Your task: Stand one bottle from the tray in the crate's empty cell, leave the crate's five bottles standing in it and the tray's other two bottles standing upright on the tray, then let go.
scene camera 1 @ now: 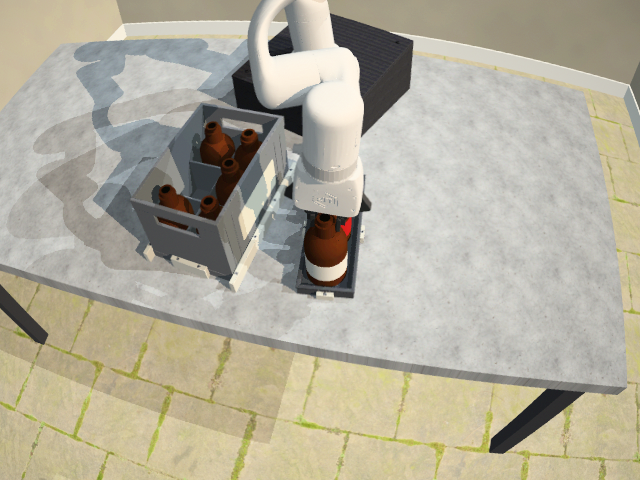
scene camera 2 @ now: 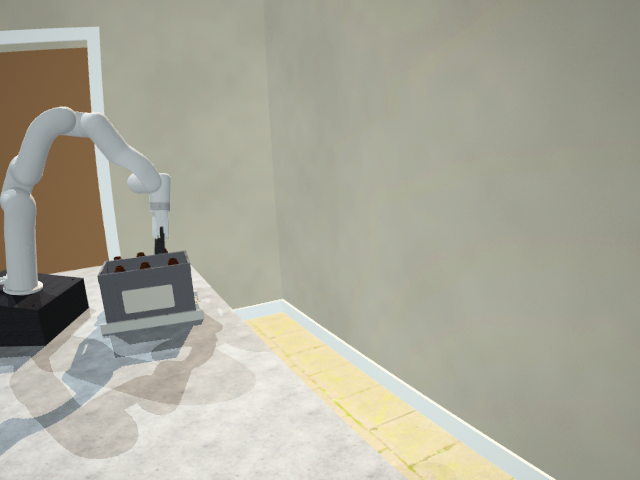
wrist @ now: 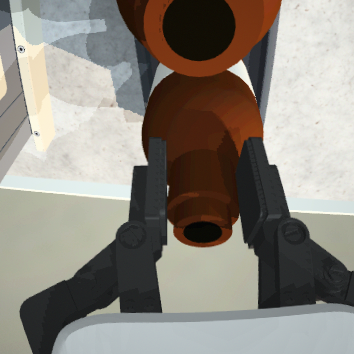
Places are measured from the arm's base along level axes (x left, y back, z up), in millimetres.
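Pixels of known places: gripper, fingertip midpoint: (scene camera 1: 326, 221) (wrist: 202, 156); arm's base at its link origin: (scene camera 2: 23, 288).
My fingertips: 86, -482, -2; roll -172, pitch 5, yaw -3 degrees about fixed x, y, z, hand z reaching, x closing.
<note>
For each thing: its middle in the pictures, then the offset to it from my fingertips, as dx, dy, dz.
- grey crate at the middle of its body: (scene camera 1: 215, 186) (scene camera 2: 148, 289) -227, +93, -41
- white-labelled bottle at the middle of its body: (wrist: 201, 126) (scene camera 1: 325, 245) +0, -16, -46
- red-labelled bottle at the middle of its body: (scene camera 1: 331, 207) -2, +69, -46
The grey crate (scene camera 1: 180, 242) (scene camera 2: 111, 297) holds five standing brown bottles; its empty cell is the middle one on the left in scene camera 1. The dark tray (scene camera 1: 310, 290) (wrist: 272, 65) stands beside the crate. My gripper (scene camera 1: 324, 222) (wrist: 202, 156) is shut on the neck of the white-labelled bottle (scene camera 1: 325, 250) (wrist: 200, 110), with one finger on each side. This bottle stands upright at the tray's front end. A red-labelled bottle (scene camera 1: 346, 226) (wrist: 255, 25) stands behind it, mostly hidden in scene camera 1. The tray's third bottle is hidden behind my arm.
Light guide strips (scene camera 1: 242, 263) edge the crate's foot, and small light blocks (scene camera 1: 324, 295) sit against the tray. The black robot base (scene camera 1: 372, 67) (scene camera 2: 56, 310) stands at the back. The crate's walls and bottle necks rise to the left of my gripper in scene camera 1.
</note>
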